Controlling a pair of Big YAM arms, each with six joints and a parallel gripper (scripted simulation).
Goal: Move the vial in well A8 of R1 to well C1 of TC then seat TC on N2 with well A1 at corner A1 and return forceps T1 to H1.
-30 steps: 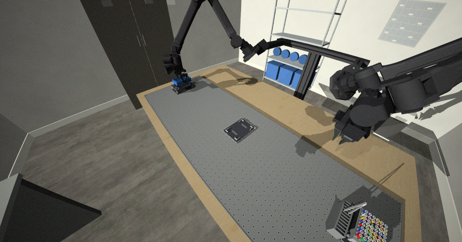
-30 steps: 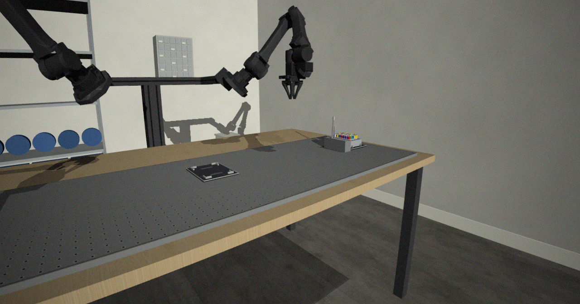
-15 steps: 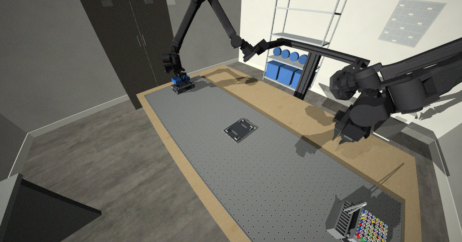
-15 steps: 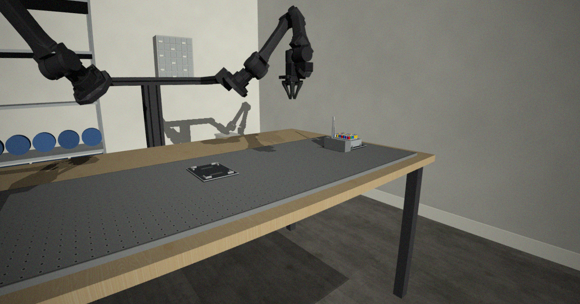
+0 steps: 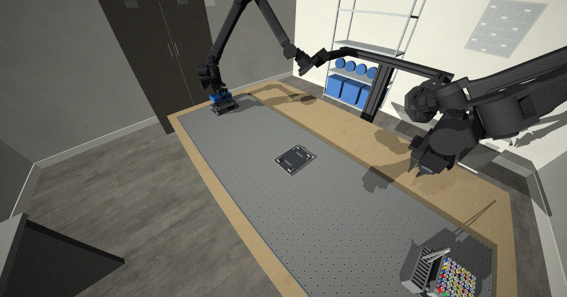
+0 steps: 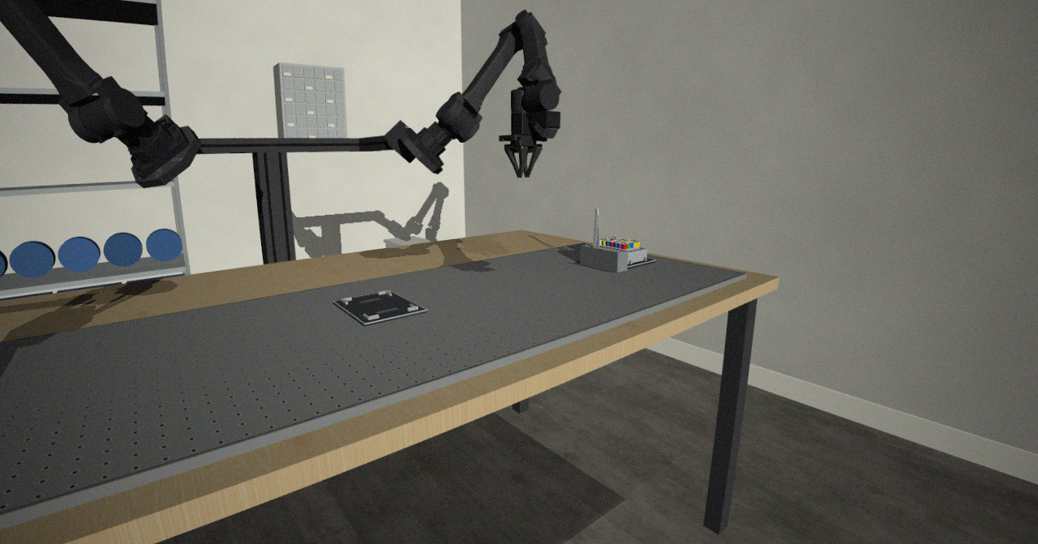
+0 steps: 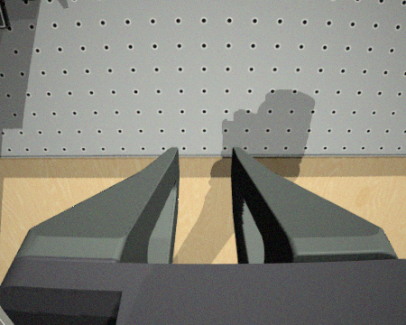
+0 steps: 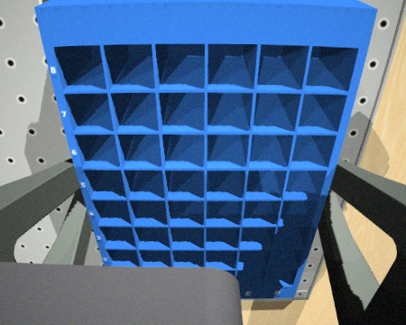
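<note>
The raised nest N2 is 10 mm to the left of my right hand and 60 mm below it. Also, from my right hand: grey slotted holder H1 (40 mm ahead, 1260 mm to the left, 80 mm below); then blue tube carrier TC (right at my right hand); then purple-capped vial (50 mm behind, 10 mm to the left, 10 mm above).
</note>
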